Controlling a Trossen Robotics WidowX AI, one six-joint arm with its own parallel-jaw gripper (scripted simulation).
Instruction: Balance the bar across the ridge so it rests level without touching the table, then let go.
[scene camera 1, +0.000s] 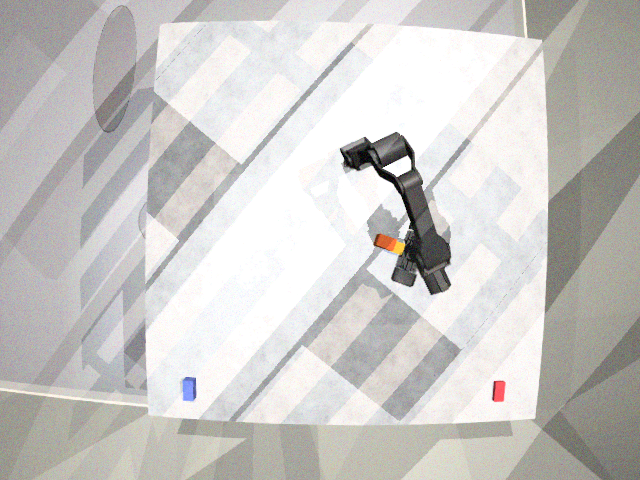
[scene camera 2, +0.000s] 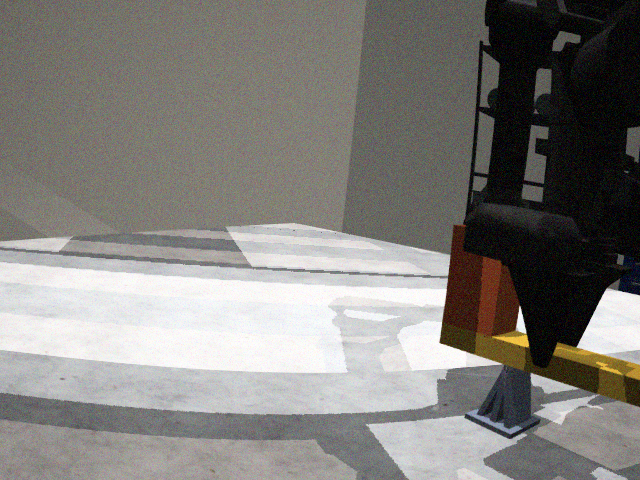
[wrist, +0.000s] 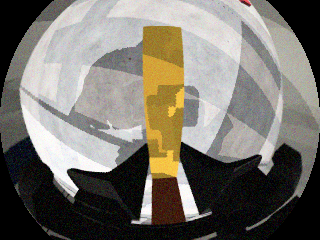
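Note:
In scene camera 1 I can see my gripper (scene camera 1: 405, 250). Scene camera 2 shows me my gripper (scene camera 2: 552, 361) as well, and in the wrist view I find the gripper (wrist: 163, 146) too.

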